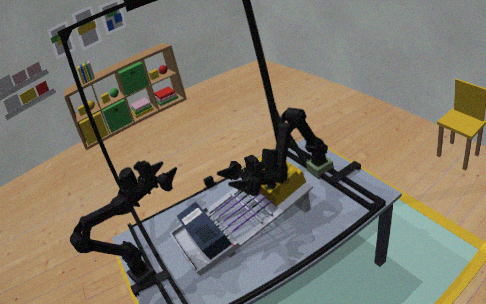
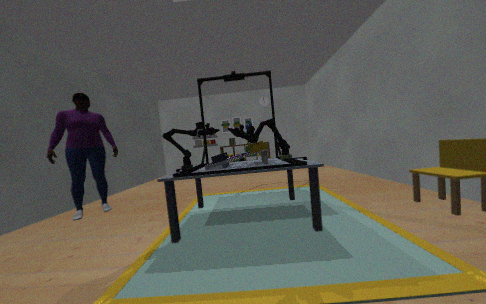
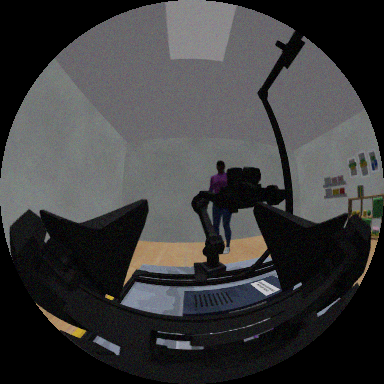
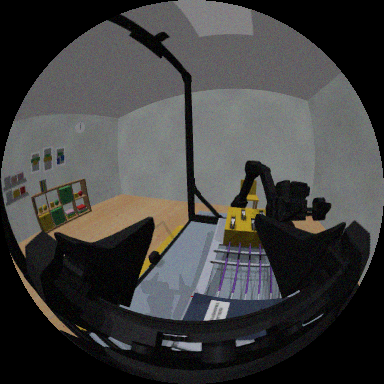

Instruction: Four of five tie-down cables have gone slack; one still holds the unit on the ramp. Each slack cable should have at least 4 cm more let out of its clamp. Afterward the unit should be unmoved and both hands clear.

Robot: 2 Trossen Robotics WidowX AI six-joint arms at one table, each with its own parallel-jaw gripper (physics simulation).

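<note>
The dark blue unit (image 1: 209, 239) (image 3: 241, 300) (image 4: 240, 306) sits at the low end of the pale ramp (image 1: 297, 200) (image 4: 205, 279). Purple cables (image 1: 242, 217) (image 4: 235, 270) run from it over crossbars to the yellow clamp block (image 1: 288, 191) (image 4: 242, 237) at the high end. Small silver levers (image 4: 233, 222) stand on the block; their exact positions and each cable's slack are too small to tell. My left gripper (image 1: 227, 178) is open and empty, above the cables beside the block, hiding part of both. My right gripper (image 1: 168, 168) (image 4: 205, 221) is open and empty, raised beyond the unit's end.
A black frame (image 1: 260, 65) (image 4: 189, 145) rises around the table (image 1: 345, 205). A small black knob (image 1: 209, 181) (image 4: 154, 257) stands at the table's far edge. A green block (image 1: 319, 167) lies at the left arm's base. A person (image 2: 82, 130) (image 3: 220, 182) stands beyond the right arm.
</note>
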